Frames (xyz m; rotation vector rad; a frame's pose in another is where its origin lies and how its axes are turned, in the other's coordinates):
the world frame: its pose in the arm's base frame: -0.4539 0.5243 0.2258 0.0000 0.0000 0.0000
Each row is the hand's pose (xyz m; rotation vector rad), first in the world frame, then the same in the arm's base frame.
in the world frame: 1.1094 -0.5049 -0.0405 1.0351 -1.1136 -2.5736
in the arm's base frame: 0.6555 0.0194 0.1853 1.0351 -1.1136 -2.5736
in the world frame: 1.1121 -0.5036 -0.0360 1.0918 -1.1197 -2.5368
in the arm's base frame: 0.6582 0.0207 0.1898 1.0918 -1.1197 -2.5368
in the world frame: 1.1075 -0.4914 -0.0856 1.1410 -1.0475 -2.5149
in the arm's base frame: 0.6536 0.0329 0.1402 1.1410 -1.0475 -2.5149
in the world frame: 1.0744 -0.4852 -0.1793 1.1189 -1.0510 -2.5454
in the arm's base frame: 0.6205 0.0391 0.0465 1.1189 -1.0510 -2.5454
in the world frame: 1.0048 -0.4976 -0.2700 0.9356 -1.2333 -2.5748
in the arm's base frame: 0.5509 0.0267 -0.0442 0.9356 -1.2333 -2.5748
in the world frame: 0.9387 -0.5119 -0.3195 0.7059 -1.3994 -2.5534
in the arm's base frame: 0.4848 0.0124 -0.0937 0.7059 -1.3994 -2.5534
